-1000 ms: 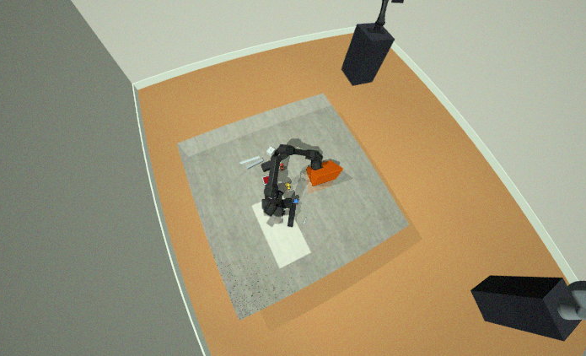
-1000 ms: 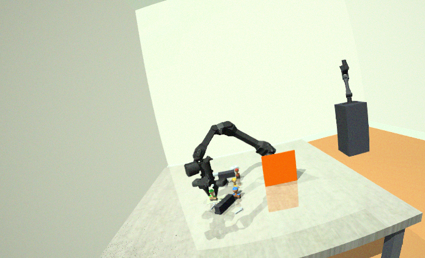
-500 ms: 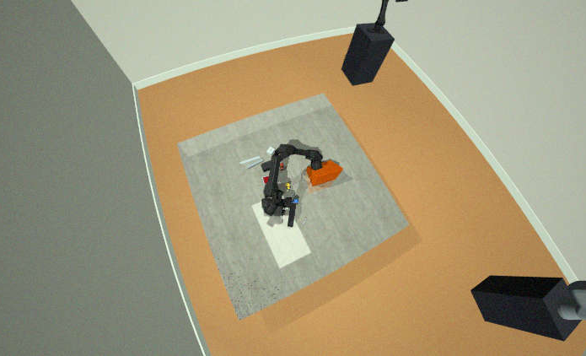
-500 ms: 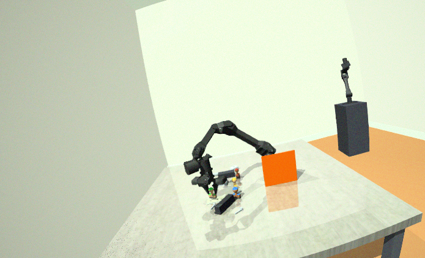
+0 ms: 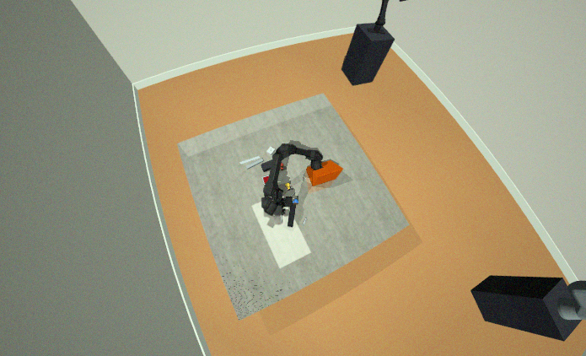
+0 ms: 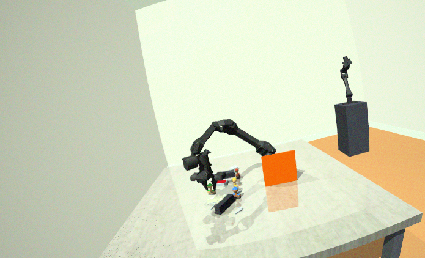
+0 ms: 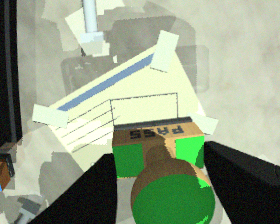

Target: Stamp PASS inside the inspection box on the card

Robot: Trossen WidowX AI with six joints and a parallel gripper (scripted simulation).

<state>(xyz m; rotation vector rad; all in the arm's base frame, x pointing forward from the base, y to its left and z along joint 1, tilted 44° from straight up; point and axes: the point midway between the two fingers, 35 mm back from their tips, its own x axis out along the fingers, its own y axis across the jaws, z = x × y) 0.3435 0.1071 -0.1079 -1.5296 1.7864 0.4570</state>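
Now: the pale card 10 mm behind my gripper tip and 60 mm below it. Also, from my gripper tip: long black block (70 mm behind, 90 mm to the left, 50 mm below); blue stamp (130 mm behind, 10 mm to the left, 40 mm below); green-knobbed stamp (right at my gripper tip).
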